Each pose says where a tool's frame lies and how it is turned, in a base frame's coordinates. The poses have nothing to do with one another.
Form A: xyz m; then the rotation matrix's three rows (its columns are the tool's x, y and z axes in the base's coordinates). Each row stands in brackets.
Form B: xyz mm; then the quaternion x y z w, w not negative. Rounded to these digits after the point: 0 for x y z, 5 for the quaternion. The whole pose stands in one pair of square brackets.
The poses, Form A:
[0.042 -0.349 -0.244], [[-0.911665 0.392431 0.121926], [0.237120 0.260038 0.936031], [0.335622 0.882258 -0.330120]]
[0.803 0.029 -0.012], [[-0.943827 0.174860 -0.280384], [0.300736 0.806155 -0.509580], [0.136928 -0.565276 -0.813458]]
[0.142 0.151 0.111], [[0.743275 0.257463 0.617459], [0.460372 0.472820 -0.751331], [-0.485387 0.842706 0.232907]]
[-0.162 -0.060 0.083], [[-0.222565 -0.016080 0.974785], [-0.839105 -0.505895 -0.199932], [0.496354 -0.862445 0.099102]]
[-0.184 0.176 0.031], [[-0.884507 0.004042 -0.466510], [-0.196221 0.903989 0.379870], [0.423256 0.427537 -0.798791]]
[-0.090 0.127 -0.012], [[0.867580 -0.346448 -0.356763], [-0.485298 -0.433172 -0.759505], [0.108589 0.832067 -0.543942]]
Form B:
[42 -349 -244 -0.19901 -0.79086 -0.57478 0.06755]
[803 29 -12 -0.12597 -0.94385 0.28470 0.11053]
[142 151 111 0.50930 0.35236 0.06483 0.78246]
[-162 -60 83 -0.54411 0.39293 -0.67594 0.30440]
[-184 176 31 0.05073 -0.94701 -0.21315 0.23489]
[-90 127 -12 0.84331 -0.24657 -0.07357 0.47182]

